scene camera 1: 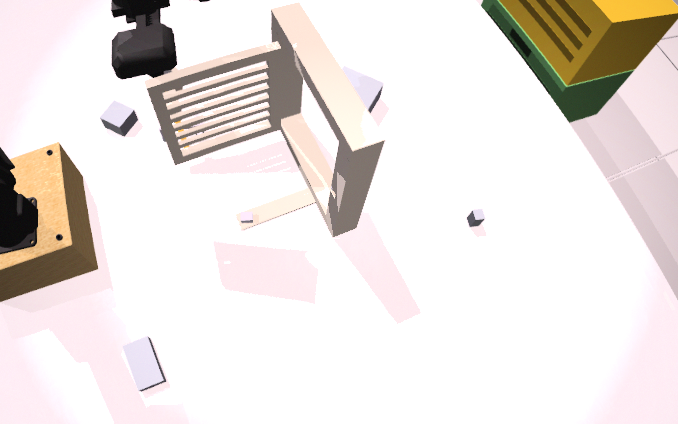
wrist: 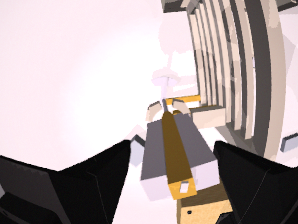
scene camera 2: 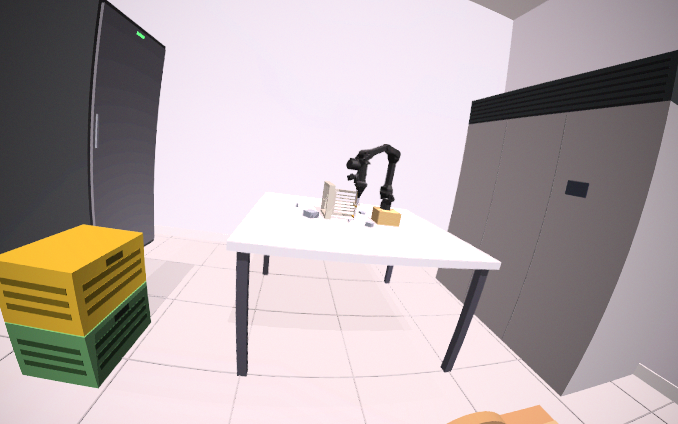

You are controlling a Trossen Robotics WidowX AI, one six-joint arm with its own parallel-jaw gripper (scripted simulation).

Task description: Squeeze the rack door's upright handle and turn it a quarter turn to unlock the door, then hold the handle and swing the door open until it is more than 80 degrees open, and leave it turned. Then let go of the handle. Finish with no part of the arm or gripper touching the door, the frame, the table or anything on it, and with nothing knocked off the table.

same spot on beige rack: (wrist: pixel 259 38) = (scene camera 1: pixel 217 58)
